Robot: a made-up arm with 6 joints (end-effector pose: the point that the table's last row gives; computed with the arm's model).
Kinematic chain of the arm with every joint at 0, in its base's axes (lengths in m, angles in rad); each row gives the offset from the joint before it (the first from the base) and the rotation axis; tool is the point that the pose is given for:
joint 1: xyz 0 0 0.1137 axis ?
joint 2: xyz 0 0 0 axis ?
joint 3: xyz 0 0 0.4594 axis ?
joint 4: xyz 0 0 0 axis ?
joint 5: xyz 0.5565 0 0 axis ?
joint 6: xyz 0 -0.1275 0 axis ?
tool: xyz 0 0 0
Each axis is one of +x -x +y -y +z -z.
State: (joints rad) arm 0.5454 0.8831 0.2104 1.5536 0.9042 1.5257
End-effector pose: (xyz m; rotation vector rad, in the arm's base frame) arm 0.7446 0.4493 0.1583 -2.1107 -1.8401 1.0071
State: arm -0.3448 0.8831 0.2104 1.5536 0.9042 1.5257
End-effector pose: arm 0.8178 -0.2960 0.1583 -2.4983 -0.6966 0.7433
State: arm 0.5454 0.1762 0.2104 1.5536 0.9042 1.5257
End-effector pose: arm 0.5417 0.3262 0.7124 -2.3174 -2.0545 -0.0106
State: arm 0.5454 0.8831 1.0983 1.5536 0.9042 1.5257
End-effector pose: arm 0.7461 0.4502 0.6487 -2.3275 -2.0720 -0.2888
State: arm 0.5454 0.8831 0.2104 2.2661 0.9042 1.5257
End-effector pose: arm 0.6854 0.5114 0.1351 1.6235 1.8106 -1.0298
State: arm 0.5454 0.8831 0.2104 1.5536 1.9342 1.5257
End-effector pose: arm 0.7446 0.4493 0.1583 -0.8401 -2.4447 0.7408
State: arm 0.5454 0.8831 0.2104 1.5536 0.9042 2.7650
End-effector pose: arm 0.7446 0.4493 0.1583 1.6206 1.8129 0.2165
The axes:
joint 1: +z
joint 2: +y
joint 3: -y
joint 4: -x
joint 5: -y
joint 6: -x

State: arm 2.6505 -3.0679 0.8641 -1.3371 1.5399 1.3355
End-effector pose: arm 0.4667 -0.2161 -0.6527 -1.8955 -1.1876 0.9021
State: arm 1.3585 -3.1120 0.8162 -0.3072 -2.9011 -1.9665
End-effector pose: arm 0.0274 -0.4498 -0.7122 1.8860 0.4481 1.8553
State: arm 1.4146 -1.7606 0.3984 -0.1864 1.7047 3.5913
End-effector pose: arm 0.0086 -0.7508 0.5031 0.2732 0.7781 -1.2940
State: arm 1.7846 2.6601 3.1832 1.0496 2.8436 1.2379
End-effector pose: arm -0.0737 0.6385 0.0803 -2.1209 2.1327 0.7119
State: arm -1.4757 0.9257 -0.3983 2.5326 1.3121 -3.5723
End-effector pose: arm 0.1586 -0.5612 -0.1319 -2.6902 -1.3622 0.8154
